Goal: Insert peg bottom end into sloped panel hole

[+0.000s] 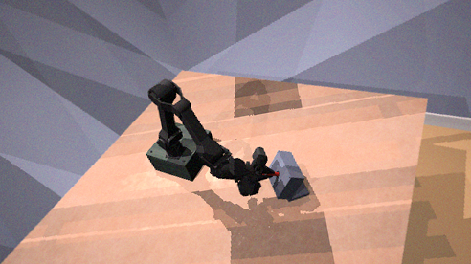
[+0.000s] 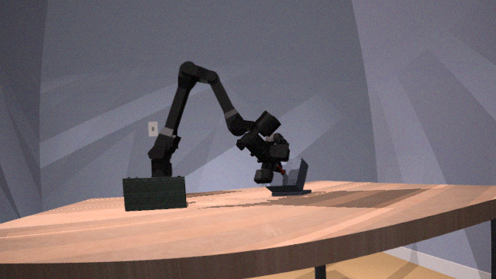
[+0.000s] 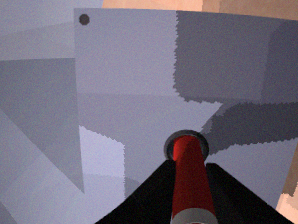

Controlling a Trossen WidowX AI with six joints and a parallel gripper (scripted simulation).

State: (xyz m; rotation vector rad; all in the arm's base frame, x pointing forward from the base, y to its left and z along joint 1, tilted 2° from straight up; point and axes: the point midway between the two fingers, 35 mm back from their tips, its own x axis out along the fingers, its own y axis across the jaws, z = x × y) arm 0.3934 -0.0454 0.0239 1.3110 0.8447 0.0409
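My gripper tip is 10 mm past the round red peg, 10 mm to the left of it and 10 mm below it. Also, from my gripper tip: dark sloped panel: 30 mm ahead, 20 mm to the left, 20 mm below.
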